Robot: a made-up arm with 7 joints. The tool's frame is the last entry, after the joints.
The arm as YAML. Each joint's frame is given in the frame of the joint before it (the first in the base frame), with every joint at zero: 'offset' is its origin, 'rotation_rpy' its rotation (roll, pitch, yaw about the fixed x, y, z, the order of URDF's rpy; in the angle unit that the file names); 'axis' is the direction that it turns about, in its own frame. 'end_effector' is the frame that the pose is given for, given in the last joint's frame.
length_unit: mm
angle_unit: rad
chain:
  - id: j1
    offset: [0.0, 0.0, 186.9]
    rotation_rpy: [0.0, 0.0, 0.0]
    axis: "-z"
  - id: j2
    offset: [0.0, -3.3, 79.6]
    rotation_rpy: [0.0, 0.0, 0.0]
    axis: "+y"
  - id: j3
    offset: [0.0, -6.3, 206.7]
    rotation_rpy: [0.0, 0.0, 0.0]
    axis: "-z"
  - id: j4
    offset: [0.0, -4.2, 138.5]
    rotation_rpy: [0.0, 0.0, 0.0]
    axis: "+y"
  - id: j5
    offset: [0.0, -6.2, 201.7]
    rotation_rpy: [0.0, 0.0, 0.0]
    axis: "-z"
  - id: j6
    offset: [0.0, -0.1, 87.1]
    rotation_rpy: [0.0, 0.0, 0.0]
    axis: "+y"
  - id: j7
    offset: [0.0, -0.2, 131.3]
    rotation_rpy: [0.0, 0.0, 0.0]
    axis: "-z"
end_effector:
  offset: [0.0, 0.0, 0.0]
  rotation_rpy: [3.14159, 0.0, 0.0]
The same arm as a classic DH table. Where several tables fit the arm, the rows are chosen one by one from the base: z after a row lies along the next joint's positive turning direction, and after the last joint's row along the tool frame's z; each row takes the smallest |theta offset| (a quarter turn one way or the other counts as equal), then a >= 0, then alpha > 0; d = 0 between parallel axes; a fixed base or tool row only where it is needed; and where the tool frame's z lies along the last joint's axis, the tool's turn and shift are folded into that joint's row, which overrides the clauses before.
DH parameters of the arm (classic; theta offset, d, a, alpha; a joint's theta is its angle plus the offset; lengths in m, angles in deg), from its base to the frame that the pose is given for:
base (fixed): 0 0 0 180
j1: 0 -0.2665 0 90
j2: 0 -0.0096 0 -90
j3: 0 -0.3452 0 90
j4: 0 -0.0104 0 -90
j5: 0 -0.2888 0 90
j6: 0 -0.0003 0 -90
j7: 0 -0.1313 0 0

